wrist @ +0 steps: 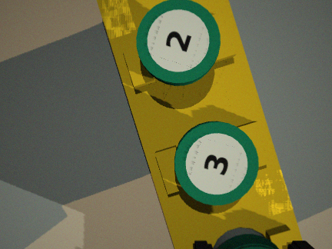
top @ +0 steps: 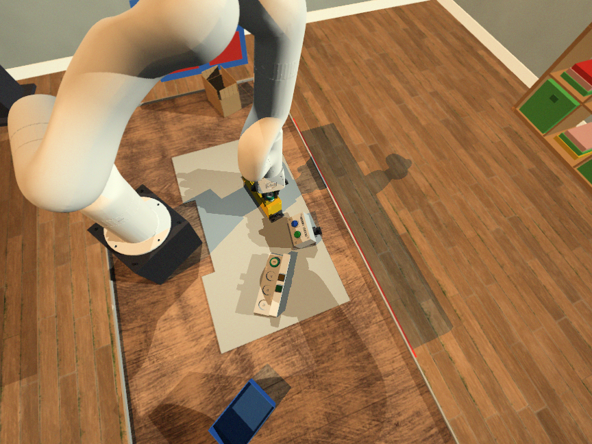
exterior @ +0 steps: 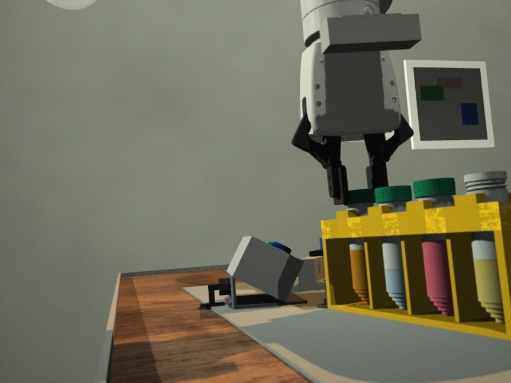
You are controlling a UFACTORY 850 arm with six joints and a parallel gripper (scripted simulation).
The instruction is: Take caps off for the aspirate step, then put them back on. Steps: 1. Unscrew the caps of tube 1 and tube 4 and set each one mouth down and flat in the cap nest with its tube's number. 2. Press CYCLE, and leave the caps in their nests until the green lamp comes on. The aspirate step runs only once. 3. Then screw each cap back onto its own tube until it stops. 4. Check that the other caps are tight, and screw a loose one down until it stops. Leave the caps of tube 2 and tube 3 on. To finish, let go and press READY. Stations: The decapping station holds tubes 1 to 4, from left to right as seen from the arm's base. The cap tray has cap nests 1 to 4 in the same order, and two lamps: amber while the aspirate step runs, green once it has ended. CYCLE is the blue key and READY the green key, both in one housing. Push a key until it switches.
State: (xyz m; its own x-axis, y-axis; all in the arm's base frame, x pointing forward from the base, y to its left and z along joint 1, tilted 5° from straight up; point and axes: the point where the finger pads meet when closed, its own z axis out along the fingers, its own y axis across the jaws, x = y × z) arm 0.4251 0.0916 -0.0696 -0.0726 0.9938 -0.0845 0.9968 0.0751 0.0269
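My hand is 10 mm above the green cap. From my hand the other things lie so: blue cycle key 70 mm ahead, 110 mm to the right, 60 mm below; grey key housing 90 mm ahead, 130 mm to the right, 80 mm below; green key 70 mm ahead, 150 mm to the right, 60 mm below.
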